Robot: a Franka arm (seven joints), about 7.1 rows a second.
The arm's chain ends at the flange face. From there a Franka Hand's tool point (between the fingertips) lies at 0.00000 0.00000 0.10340 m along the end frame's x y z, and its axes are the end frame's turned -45 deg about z.
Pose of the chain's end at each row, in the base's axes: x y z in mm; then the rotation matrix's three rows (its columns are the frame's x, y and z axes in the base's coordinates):
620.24 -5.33 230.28; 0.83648 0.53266 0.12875; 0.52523 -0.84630 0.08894; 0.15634 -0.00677 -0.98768
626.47 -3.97 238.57; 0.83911 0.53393 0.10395; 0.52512 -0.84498 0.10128; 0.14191 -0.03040 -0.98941
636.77 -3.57 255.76; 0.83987 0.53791 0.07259; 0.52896 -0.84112 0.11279; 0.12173 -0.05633 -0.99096
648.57 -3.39 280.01; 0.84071 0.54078 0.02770; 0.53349 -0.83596 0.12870; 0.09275 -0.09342 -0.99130
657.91 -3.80 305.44; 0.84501 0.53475 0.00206; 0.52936 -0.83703 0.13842; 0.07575 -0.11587 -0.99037
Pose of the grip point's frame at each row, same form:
633.55 3.87 128.15; 0.21483 0.96813 0.12875; 0.96982 -0.22703 0.08894; 0.11534 0.10576 -0.98768
637.22 6.50 136.27; 0.21579 0.97089 0.10395; 0.96881 -0.22618 0.10128; 0.12184 0.07885 -0.98941
644.28 8.09 153.29; 0.21352 0.97424 0.07259; 0.96879 -0.22073 0.11279; 0.12591 0.04624 -0.99096
651.43 9.92 177.51; 0.21208 0.97686 0.02770; 0.96835 -0.21388 0.12870; 0.13164 -0.00047 -0.99130
658.12 10.51 203.04; 0.21939 0.97564 0.00206; 0.96618 -0.21756 0.13842; 0.13550 -0.02837 -0.99037

